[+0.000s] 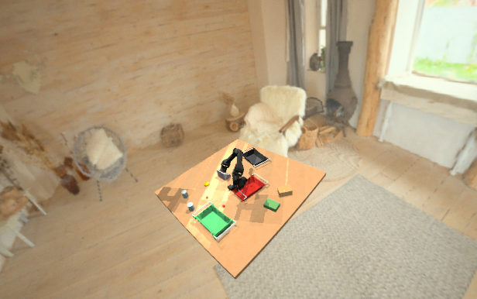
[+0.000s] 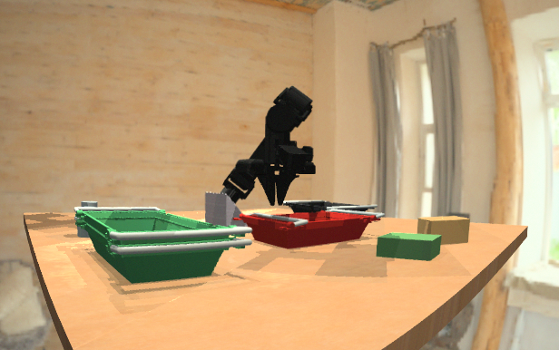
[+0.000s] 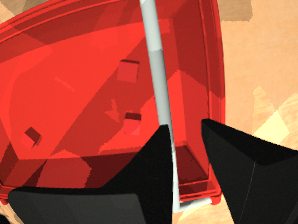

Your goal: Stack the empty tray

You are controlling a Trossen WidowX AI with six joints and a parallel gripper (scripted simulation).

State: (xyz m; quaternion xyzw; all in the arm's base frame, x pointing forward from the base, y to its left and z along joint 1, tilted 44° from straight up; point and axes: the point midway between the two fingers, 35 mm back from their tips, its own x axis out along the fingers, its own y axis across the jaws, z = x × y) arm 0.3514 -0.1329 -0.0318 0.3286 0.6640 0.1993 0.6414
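My gripper tip is 250 mm past the black tray, 520 mm to the right of it and 50 mm above it. Round my gripper tip: tan block (320 mm ahead, 260 mm to the left, 60 mm below); then green block (310 mm ahead, 70 mm to the left, 70 mm below).
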